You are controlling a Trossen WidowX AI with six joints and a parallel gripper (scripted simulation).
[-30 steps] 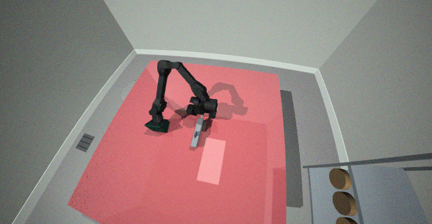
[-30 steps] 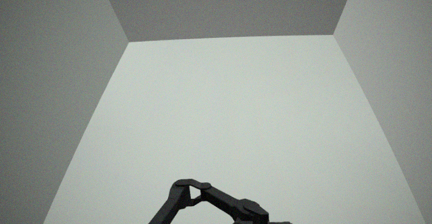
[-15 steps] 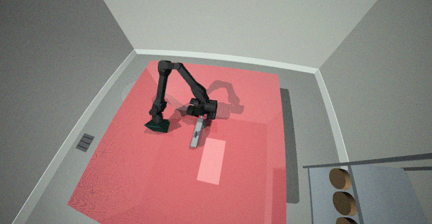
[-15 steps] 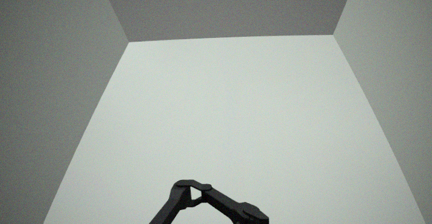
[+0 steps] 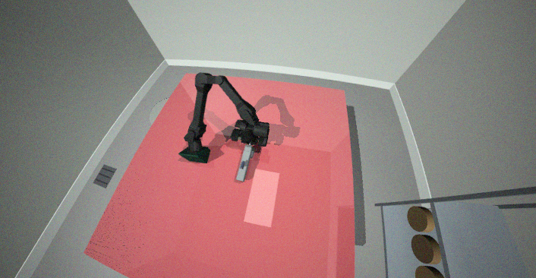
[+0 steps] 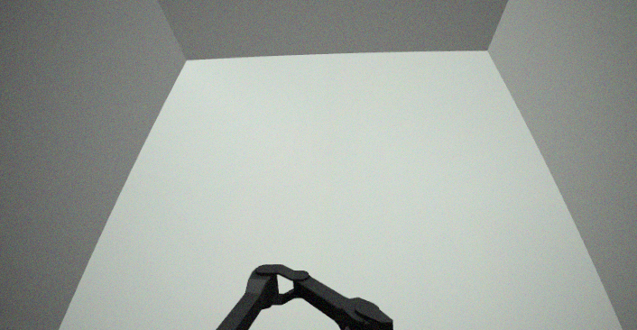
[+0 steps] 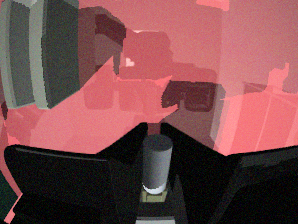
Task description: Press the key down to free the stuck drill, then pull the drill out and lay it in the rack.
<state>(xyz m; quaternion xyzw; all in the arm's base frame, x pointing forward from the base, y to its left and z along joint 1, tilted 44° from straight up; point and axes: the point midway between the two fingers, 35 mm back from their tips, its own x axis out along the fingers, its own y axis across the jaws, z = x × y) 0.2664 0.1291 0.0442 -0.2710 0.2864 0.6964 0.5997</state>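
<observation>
My gripper tip is 5 cm to the left of the drill and 3 cm below it. Round my gripper tip: key 14 cm to the right, 3 cm above; then rack 8 cm behind, 5 cm to the left.
</observation>
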